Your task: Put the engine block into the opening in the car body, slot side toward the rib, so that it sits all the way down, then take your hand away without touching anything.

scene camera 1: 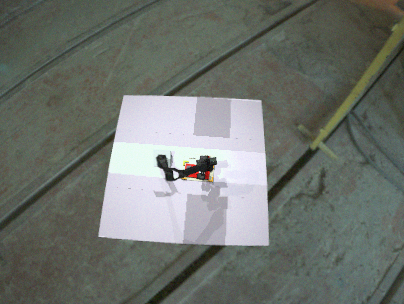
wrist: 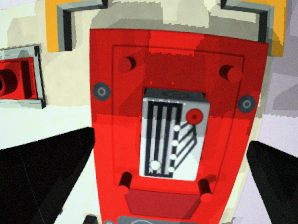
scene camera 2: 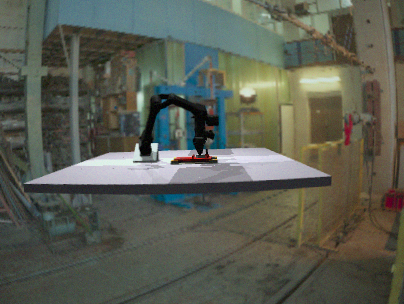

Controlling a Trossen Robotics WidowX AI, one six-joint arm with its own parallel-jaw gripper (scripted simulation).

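Note:
The gripper (wrist: 172, 142) is holding nothing, it's open. There's a red car body (wrist: 123, 63) too, and a grey engine block (wrist: 173, 125) as well.

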